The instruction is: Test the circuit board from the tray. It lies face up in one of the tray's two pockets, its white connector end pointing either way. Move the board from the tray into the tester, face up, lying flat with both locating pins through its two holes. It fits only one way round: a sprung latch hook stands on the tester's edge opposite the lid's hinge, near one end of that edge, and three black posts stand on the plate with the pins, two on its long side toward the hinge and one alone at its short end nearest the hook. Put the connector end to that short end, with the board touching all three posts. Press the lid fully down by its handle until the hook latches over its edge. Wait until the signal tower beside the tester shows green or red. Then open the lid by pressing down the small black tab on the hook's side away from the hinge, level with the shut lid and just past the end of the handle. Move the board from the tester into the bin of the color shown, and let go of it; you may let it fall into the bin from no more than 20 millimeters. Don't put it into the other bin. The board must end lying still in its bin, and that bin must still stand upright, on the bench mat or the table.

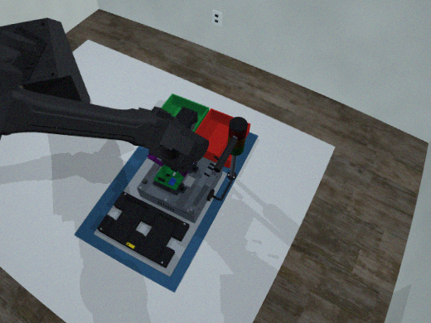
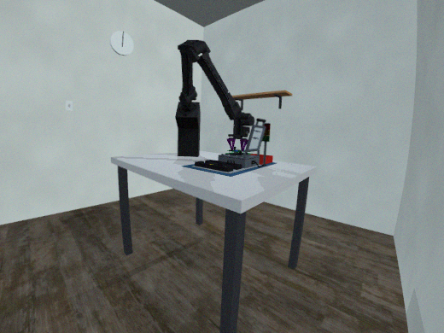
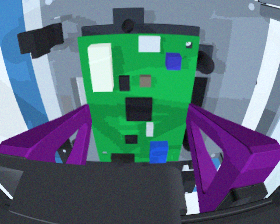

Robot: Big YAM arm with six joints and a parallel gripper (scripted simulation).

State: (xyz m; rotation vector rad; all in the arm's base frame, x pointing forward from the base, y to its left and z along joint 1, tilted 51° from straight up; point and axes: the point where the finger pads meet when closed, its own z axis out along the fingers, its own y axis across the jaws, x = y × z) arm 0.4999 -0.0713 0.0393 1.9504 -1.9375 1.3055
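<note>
Now: hand right at the green circuit board. Also, from my hand: black latch hook 5 cm behind, 7 cm to the left; then red bin 9 cm ahead, 19 cm to the left, 8 cm below; then tester lid 12 cm ahead, 3 cm to the right, 9 cm above.
</note>
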